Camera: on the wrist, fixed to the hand. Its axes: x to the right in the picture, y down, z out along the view.
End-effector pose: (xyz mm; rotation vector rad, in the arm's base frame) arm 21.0 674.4 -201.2 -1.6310 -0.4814 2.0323
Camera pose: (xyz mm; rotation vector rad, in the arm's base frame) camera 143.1 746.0 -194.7 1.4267 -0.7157 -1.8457
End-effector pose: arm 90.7 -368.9 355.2 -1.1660 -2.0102 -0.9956
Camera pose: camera 26.7 -485.3 404.5 -2.0789 -0.6016 -0.1624
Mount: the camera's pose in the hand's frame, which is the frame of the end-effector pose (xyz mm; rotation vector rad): 15.2 -80.8 -115.4 -0.0191 -0.0201 1.5220
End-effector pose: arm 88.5 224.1 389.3 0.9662 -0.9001 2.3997
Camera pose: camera 70.2 363.3 369.9 -0.0849 1.1902 -1.8654
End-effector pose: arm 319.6 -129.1 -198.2 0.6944 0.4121 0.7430
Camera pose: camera 302.6 -112.0 -337.8 0.9450 -0.2468 2.1532
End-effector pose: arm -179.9 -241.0 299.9 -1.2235 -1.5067 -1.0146
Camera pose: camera -243.3 -361.7 338.5 -1.8249 -0.2335 0.0391
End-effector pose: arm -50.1 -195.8 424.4 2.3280 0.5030 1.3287
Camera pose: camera -151.8 -99.7 446.9 -2.0783 1.2818 -1.3659
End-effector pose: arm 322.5 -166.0 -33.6 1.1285 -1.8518 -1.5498
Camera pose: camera 427.9 -246.0 -84.3 -0.4126 -1.8162 -0.6041
